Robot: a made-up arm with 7 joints.
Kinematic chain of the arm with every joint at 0, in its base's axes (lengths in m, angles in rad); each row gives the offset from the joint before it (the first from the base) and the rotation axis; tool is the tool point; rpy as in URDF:
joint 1: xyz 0 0 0 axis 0.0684 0.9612 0.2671
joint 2: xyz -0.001 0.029 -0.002 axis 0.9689 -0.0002 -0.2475
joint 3: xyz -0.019 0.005 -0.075 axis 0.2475 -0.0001 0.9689
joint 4: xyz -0.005 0 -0.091 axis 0.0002 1 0
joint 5: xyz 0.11 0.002 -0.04 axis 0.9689 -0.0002 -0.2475
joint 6: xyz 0.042 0 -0.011 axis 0.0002 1 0
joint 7: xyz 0.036 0 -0.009 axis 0.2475 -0.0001 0.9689
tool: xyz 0 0 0 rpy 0 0.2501 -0.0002
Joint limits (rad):
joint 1: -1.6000..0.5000
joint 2: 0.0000..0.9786
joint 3: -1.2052..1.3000
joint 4: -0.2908..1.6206
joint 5: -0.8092..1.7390
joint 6: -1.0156..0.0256
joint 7: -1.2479..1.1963
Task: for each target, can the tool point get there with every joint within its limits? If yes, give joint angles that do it. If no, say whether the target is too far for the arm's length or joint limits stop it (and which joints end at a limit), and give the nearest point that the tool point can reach.
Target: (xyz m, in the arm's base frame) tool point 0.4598 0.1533 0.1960
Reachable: no: too far | nearest point 0.3295 0.1270 0.1134 | short by 0.157 m
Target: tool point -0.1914 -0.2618 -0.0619
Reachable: no: joint limits stop it (at a limit: joint 1, joint 2, joint 3, joint 6) | nearest point -0.0701 -0.1591 -0.1737 | short by 0.194 m
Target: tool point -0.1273 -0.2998 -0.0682
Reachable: no: joint limits stop it (at a limit: joint 1, joint 2, joint 3, joint 6) | nearest point -0.0507 -0.1579 -0.1518 | short by 0.182 m
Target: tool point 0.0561 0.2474 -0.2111
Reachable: yes | joints 0.1369 0.4280 0.7079 0.5391 0.1221 -0.9136 -0.5284
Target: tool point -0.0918 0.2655 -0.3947
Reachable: no: too far | nearest point -0.0719 0.2141 -0.3093 | short by 0.102 m
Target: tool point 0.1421 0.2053 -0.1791
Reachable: yes | joints -0.3031 0.0852 1.0646 0.1167 1.3747 -0.6976 -1.0428
